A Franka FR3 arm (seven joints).
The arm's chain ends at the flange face. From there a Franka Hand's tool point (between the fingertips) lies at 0.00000 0.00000 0.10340 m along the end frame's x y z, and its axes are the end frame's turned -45 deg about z.
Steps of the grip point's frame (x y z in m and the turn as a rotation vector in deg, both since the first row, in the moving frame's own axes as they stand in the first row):
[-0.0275 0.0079 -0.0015 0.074 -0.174 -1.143]
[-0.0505 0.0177 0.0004 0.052 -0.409 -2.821]
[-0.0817 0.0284 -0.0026 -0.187 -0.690 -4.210]
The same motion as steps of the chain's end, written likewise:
[-0.0135 0.0249 -0.0015 -0.071 -0.175 -1.143]
[-0.0226 0.0478 0.0004 -0.252 -0.326 -2.821]
[-0.0371 0.0767 -0.0026 -0.620 -0.356 -4.210]

